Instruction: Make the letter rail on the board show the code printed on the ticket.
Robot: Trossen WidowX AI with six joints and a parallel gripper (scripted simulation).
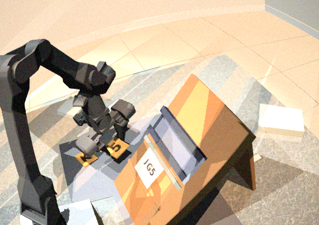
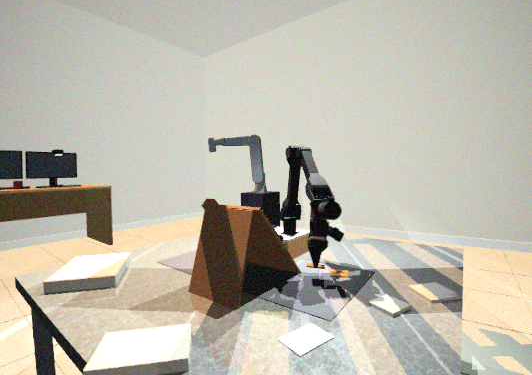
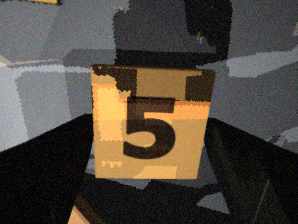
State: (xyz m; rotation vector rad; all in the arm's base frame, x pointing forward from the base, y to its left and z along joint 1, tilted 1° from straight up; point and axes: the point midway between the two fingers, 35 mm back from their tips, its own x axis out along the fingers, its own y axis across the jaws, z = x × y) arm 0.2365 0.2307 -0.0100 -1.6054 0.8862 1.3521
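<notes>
Now: the white ticket 4 cm ahead of my gripper tip, 15 cm to the right of it and 5 cm above it. From my gripper tip the other things lie so: 5 tile right at my gripper tip; dark mat 4 cm behind, 26 cm to the right, 5 cm below; white block 53 cm ahead, 14 cm to the right, 4 cm below.
</notes>
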